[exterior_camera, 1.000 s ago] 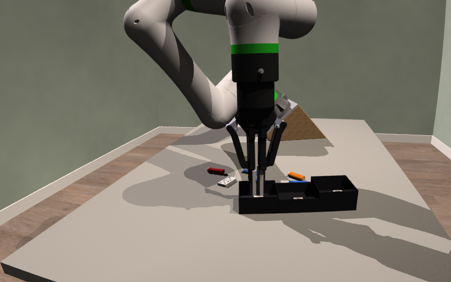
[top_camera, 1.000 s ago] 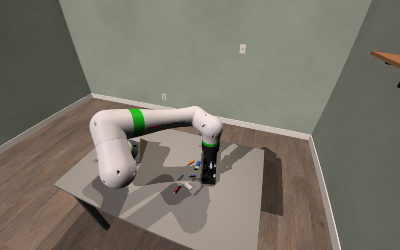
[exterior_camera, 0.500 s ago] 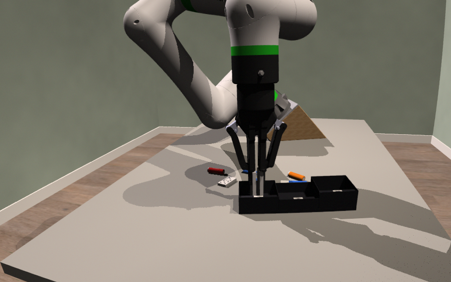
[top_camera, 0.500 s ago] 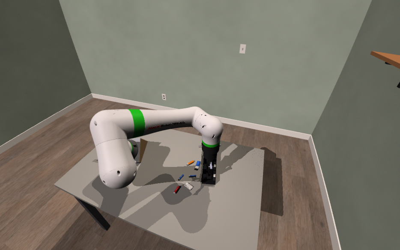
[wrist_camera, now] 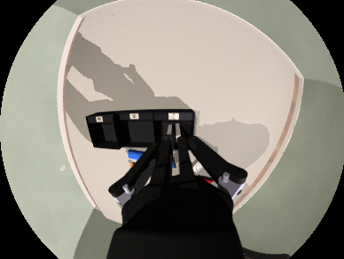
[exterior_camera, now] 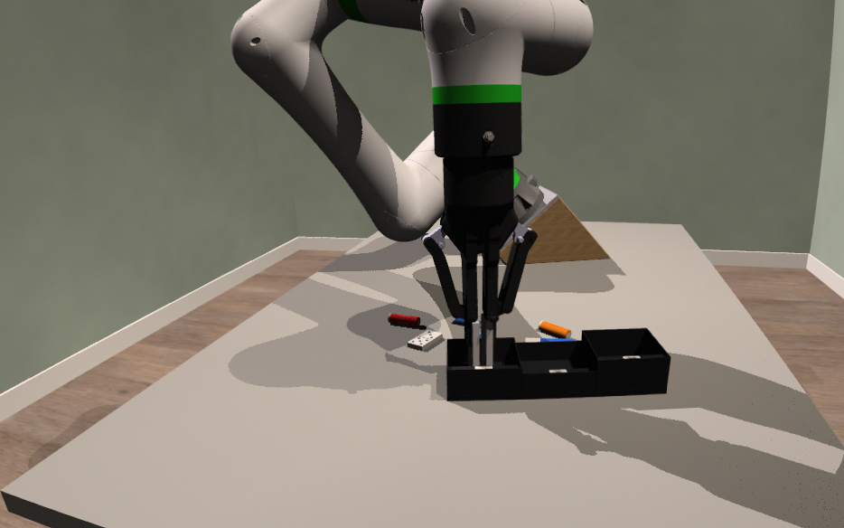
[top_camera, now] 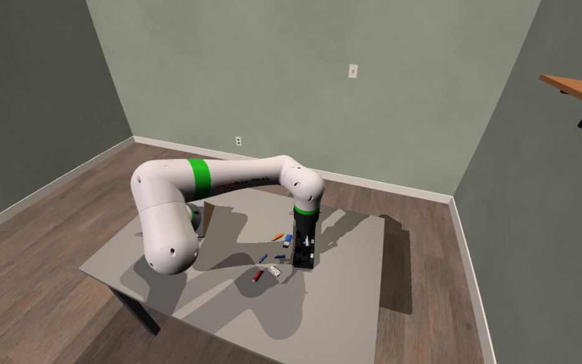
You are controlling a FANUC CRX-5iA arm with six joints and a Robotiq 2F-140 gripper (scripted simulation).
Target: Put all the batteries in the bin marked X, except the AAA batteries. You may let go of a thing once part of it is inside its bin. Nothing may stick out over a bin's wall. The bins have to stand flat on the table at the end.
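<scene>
My hand is 10 mm past the bin, 90 mm to the right of it and 30 mm above it. Round my hand: white dotted tile: 100 mm behind, 90 mm to the right, 40 mm below; blue-and-white block battery: 100 mm behind, 70 mm to the left, 40 mm below; orange battery: 150 mm behind, 80 mm to the left, 40 mm below.
</scene>
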